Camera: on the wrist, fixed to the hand. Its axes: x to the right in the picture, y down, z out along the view.
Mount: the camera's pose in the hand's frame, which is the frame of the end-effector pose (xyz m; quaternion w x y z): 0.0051 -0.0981 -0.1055 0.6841 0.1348 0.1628 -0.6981
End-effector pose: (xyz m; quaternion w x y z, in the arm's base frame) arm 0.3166 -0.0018 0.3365 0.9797 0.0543 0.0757 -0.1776
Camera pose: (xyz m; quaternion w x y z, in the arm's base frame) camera 0.2728 -0.0808 0.2242 0.5266 0.1453 0.2252 -0.8068
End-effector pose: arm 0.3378 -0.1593 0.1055 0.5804 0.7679 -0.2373 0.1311
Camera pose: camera 0.4006 -0.0388 0.0574 0.4237 0.7479 0.4859 -0.1585
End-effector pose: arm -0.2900 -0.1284 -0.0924 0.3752 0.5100 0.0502 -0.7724
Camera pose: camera -0.2737 -0.0126 -0.1766 0.3595 -0.4902 -0.3473 0.7141
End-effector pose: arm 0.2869 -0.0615 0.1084 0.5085 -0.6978 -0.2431 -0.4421
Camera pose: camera 0.1730 -0.1238 0.1710 0.1729 -0.1671 -0.6302 -0.7382
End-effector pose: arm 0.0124 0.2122 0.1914 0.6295 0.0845 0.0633 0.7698
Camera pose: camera 0.0833 0.2377 0.0685 0.9463 -0.0268 0.3085 0.0924
